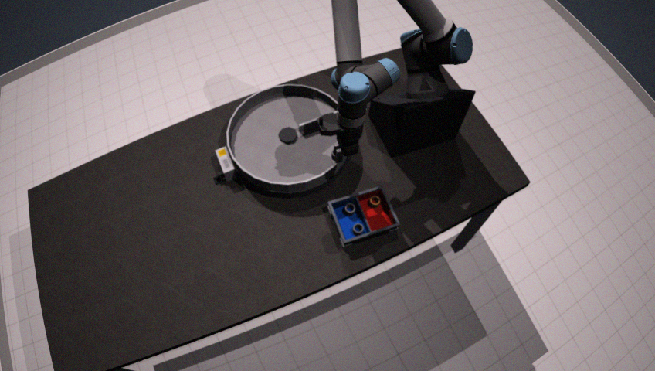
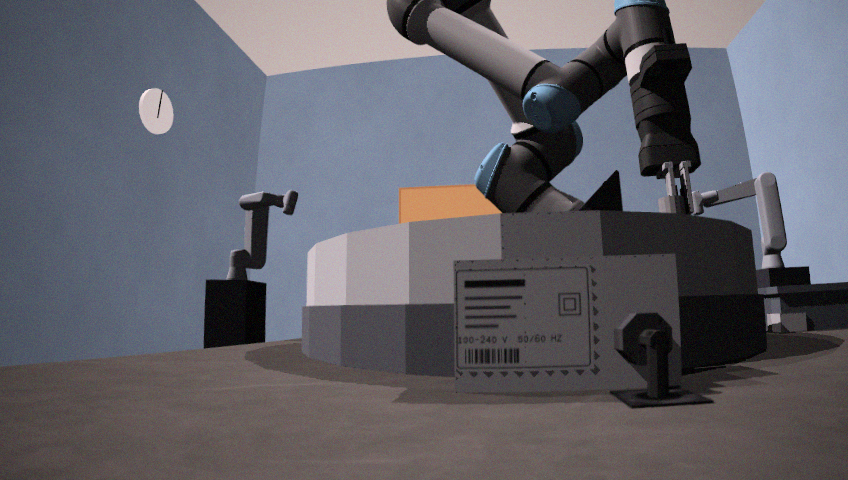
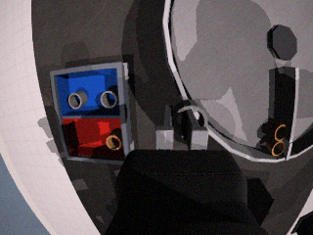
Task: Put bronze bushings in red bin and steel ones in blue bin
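Now: hand 1 cm past the red bin, 16 cm to the right of it and 14 cm above it. The rest, counted from my hand: grey turntable (7 cm ahead, 21 cm to the right, 11 cm below).
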